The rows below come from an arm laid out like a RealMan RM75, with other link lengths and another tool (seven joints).
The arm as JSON. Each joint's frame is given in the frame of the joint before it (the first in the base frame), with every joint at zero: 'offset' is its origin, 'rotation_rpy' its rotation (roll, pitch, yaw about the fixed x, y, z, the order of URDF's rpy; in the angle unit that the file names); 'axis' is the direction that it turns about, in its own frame. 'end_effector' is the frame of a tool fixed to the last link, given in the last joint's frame.
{
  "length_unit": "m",
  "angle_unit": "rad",
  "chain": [
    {
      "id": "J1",
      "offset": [
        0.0,
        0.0,
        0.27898
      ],
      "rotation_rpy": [
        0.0,
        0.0,
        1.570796
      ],
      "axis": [
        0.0,
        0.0,
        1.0
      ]
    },
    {
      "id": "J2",
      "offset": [
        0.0,
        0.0,
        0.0
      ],
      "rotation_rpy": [
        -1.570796,
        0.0,
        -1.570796
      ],
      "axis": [
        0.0,
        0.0,
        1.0
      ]
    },
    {
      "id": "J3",
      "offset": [
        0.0,
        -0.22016,
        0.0
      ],
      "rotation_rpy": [
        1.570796,
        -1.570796,
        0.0
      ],
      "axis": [
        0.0,
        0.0,
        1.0
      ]
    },
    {
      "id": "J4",
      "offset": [
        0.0,
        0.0,
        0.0
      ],
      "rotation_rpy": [
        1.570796,
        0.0,
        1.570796
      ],
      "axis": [
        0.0,
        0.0,
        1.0
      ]
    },
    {
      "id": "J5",
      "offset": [
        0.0,
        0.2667,
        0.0
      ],
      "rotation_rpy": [
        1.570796,
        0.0,
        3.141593
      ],
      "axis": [
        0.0,
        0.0,
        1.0
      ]
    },
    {
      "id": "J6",
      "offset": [
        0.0,
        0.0,
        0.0
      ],
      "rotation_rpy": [
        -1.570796,
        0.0,
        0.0
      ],
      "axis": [
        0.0,
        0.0,
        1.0
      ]
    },
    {
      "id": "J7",
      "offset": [
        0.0,
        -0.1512,
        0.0
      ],
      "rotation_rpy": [
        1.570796,
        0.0,
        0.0
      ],
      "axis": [
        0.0,
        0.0,
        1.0
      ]
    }
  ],
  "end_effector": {
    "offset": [
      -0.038,
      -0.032,
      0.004
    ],
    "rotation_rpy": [
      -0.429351,
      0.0,
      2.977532
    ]
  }
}
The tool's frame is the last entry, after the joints.
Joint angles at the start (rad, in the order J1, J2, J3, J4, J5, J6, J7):
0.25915, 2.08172, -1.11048, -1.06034, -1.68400, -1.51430, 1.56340
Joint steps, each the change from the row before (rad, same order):
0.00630, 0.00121, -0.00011, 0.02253, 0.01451, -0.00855, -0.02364
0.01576, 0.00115, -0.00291, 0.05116, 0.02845, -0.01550, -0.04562
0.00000, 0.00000, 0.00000, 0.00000, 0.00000, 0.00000, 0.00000
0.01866, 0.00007, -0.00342, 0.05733, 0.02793, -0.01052, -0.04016
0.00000, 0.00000, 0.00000, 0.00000, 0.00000, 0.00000, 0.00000
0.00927, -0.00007, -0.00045, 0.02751, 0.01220, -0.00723, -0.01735
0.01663, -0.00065, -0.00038, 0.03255, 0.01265, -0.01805, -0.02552
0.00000, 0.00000, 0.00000, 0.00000, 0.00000, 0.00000, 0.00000
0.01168, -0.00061, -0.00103, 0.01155, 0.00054, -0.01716, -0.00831
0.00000, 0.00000, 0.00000, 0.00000, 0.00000, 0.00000, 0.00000
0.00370, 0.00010, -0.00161, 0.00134, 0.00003, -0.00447, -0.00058
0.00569, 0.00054, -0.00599, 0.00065, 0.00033, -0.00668, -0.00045
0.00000, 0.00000, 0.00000, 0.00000, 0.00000, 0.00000, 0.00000
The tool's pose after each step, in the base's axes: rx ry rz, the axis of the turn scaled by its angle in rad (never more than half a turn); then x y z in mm. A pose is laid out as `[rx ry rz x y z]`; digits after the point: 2 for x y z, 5 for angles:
[-0.42229 -2.48400 -0.95382 206.88 383.33 89.15]
[-0.40506 -2.45999 -0.91837 206.15 380.96 81.79]
[-0.40506 -2.45999 -0.91837 206.15 380.96 81.79]
[-0.40121 -2.43559 -0.88676 206.50 379.36 73.90]
[-0.40121 -2.43559 -0.88676 206.50 379.36 73.90]
[-0.40129 -2.42413 -0.87028 206.71 378.39 70.35]
[-0.38436 -2.41225 -0.83970 204.06 376.92 66.18]
[-0.38436 -2.41225 -0.83970 204.06 376.92 66.18]
[-0.36736 -2.41262 -0.81147 200.35 375.91 63.98]
[-0.36736 -2.41262 -0.81147 200.35 375.91 63.98]
[-0.36162 -2.41350 -0.80224 198.63 375.81 63.27]
[-0.35053 -2.41655 -0.78468 195.20 375.47 61.46]
[-0.35053 -2.41655 -0.78468 195.20 375.47 61.46]

